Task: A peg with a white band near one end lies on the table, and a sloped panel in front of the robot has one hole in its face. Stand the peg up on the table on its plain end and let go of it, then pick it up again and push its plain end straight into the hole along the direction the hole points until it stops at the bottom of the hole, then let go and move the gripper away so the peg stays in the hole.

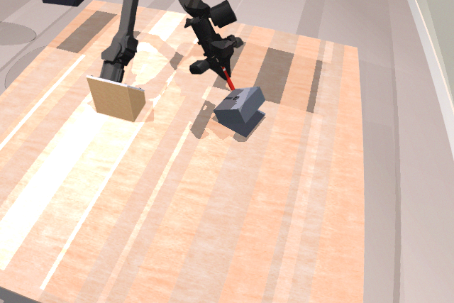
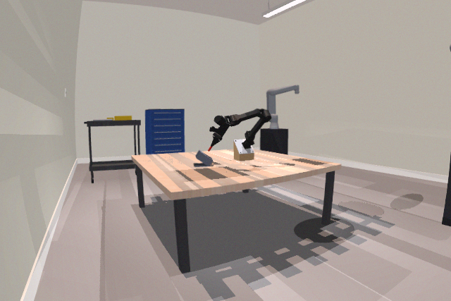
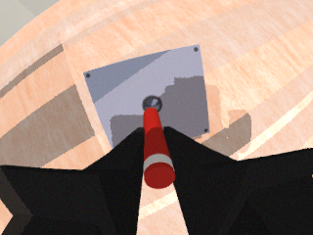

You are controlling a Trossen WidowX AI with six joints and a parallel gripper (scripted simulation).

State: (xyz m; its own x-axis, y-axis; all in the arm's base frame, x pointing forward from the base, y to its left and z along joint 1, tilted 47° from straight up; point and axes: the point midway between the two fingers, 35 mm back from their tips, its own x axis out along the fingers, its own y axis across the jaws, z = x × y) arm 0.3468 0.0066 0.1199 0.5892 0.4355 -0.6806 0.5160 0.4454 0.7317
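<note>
Now: the grey sloped panel 50 mm ahead of my gripper tip, 20 mm to the right of it and 80 mm below it. Round my gripper tip: red peg 10 mm behind, 10 mm above.
</note>
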